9 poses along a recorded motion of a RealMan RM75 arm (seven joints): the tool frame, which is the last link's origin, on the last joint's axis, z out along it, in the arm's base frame.
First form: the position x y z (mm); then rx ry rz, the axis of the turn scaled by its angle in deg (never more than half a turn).
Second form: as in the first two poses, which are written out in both.
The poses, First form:
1: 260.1, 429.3, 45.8, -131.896, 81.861, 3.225
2: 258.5, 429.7, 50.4, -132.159, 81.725, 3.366
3: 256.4, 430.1, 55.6, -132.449, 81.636, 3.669
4: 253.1, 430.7, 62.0, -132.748, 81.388, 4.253
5: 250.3, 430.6, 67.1, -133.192, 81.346, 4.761
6: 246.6, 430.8, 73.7, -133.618, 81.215, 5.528
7: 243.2, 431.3, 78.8, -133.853, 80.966, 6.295
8: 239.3, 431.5, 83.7, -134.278, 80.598, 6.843
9: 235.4, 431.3, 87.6, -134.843, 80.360, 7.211
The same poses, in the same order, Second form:
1: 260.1, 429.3, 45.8, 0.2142, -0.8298, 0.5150, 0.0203
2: 258.5, 429.7, 50.4, 0.2128, -0.8308, 0.5138, 0.0212
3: 256.4, 430.1, 55.6, 0.2111, -0.8319, 0.5127, 0.0230
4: 253.1, 430.7, 62.0, 0.2099, -0.8332, 0.5109, 0.0267
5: 250.3, 430.6, 67.1, 0.2067, -0.8346, 0.5097, 0.0298
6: 246.6, 430.8, 73.7, 0.2040, -0.8360, 0.5082, 0.0346
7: 243.2, 431.3, 78.8, 0.2031, -0.8371, 0.5064, 0.0394
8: 239.3, 431.5, 83.7, 0.2014, -0.8390, 0.5036, 0.0428
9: 235.4, 431.3, 87.6, 0.1982, -0.8411, 0.5013, 0.0450
